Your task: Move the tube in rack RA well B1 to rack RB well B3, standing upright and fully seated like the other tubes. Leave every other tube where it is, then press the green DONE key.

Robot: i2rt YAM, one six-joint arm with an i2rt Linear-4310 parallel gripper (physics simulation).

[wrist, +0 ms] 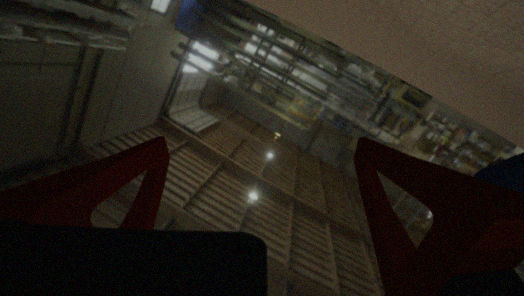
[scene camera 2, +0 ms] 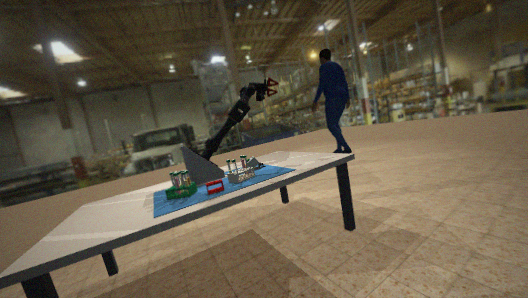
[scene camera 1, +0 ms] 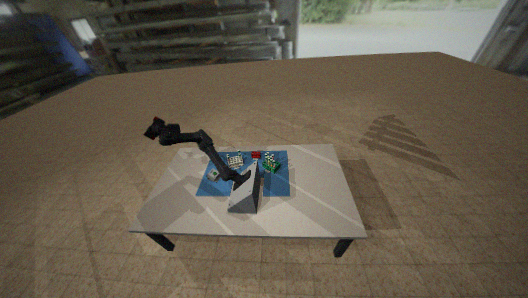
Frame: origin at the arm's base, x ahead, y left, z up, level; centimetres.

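Seen in the pictures: gripper, fingertip midpoint: [wrist: 261,147] [scene camera 2: 277,88] [scene camera 1: 150,127]; arm's base, origin of the base link: [scene camera 2: 203,159] [scene camera 1: 242,180].
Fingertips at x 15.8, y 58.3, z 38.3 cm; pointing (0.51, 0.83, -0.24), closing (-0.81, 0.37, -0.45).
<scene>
Pixels of each thing's top centre, then the offset from my fingertips to it. "pt": a spot on its surface instead. Level surfaces: height alone.
- white rack, middle of its top: [scene camera 2: 240,170] [scene camera 1: 235,159] dy -46.6, dx +14.3, dz -46.4 cm
- small grey box with a green key, surface spot: [scene camera 1: 214,173] pt dy -32.7, dx -2.7, dz -44.6 cm
- blue mat, its level: dz -51.4 cm
- table, its level: dz -51.7 cm
My gripper [scene camera 1: 151,128] [scene camera 2: 274,87] [wrist: 261,147] is open and empty, raised high and well away from the racks; its red fingers stand wide apart in the wrist view. A green rack [scene camera 1: 272,167] [scene camera 2: 181,191] holds several upright tubes with green and white tops. A white rack [scene camera 1: 235,161] [scene camera 2: 241,176] holds a few upright tubes, mostly near its edges. Rack labels and well letters are too small to read, so I cannot tell which rack is RA. A small grey box with a green key [scene camera 1: 214,173] sits nearer the arm, beside the white rack.
A red holder [scene camera 1: 256,155] [scene camera 2: 215,187] stands between the racks on the blue mat [scene camera 1: 280,187] [scene camera 2: 162,208]. The arm's grey wedge base [scene camera 1: 243,202] [scene camera 2: 200,169] stands on the table [scene camera 1: 320,200] [scene camera 2: 65,225]. A person in blue [scene camera 2: 334,92] stands beyond the table.
</scene>
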